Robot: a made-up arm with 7 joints.
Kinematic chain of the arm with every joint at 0, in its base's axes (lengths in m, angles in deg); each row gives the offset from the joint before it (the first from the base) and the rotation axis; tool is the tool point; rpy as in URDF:
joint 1: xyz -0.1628 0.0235 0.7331 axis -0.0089 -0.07 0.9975
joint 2: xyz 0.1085 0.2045 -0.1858 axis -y
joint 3: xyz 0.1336 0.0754 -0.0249 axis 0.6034 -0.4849 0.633
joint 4: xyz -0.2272 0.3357 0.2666 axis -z
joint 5: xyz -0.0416 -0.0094 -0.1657 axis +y
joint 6: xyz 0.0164 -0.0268 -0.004 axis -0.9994 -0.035 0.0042
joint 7: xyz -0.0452 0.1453 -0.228 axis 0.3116 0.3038 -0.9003
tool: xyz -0.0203 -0.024 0.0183 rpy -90 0 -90
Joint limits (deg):
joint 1: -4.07..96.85
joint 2: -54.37..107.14
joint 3: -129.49..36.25
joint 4: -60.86..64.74
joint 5: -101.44..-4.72
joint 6: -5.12..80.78
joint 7: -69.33..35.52
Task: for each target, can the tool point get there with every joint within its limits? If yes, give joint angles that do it. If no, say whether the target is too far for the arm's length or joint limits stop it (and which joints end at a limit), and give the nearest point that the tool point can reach.
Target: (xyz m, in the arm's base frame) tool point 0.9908 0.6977 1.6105
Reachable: no: too far | nearest point 0.4257 0.4928 0.9800 | short by 0.871 m
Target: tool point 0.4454 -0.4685 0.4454
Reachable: no: joint limits stop it (at a limit: joint 1, joint 3, joint 4, joint 5, joint 7) | nearest point 0.3990 0.1449 0.4627 | short by 0.615 m
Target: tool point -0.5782 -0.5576 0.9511
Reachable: no: joint limits stop it (at a limit: joint 1, joint 2, joint 3, joint 4, joint 5, joint 6) | nearest point -0.5551 -0.2739 0.7149 | short by 0.370 m
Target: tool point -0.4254 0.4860 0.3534
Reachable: yes | joints 40.22 0.11 -31.78 3.18 -24.50 44.76 -23.25
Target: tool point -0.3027 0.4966 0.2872
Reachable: yes | joints 42.68 4.77 -88.55 14.69 -41.93 39.24 -18.75
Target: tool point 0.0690 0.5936 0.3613
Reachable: yes | joints 9.55 45.01 -78.73 8.52 -22.72 37.89 -4.08
